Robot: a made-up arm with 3 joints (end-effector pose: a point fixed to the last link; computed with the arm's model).
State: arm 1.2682 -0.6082 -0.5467
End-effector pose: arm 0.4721 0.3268 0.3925 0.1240 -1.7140 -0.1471
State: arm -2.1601 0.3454 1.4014
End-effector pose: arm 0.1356 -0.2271 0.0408 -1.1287 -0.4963 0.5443
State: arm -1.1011 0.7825 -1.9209
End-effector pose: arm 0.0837 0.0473 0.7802 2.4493 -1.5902 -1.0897
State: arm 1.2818 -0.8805 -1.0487
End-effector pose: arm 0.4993 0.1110 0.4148 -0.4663 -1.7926 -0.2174
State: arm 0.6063 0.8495 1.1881
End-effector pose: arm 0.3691 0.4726 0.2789 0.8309 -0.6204 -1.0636
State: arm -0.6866 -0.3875 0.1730
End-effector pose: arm 0.2066 0.1224 -0.0992 -0.4780 -0.7369 1.0074
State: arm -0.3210 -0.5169 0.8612
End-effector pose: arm 0.1116 0.5485 0.0457 0.5181 -0.9423 0.6179
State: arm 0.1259 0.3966 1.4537
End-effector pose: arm 0.3461 0.5273 0.3182 0.8918 -0.9215 -0.6556
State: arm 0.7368 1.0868 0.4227
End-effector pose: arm 0.1149 0.4935 0.0601 0.3552 -0.1960 -0.6797
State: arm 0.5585 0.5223 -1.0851
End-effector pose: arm 0.0152 -0.0492 -0.0134 -0.7846 -0.2360 0.5298
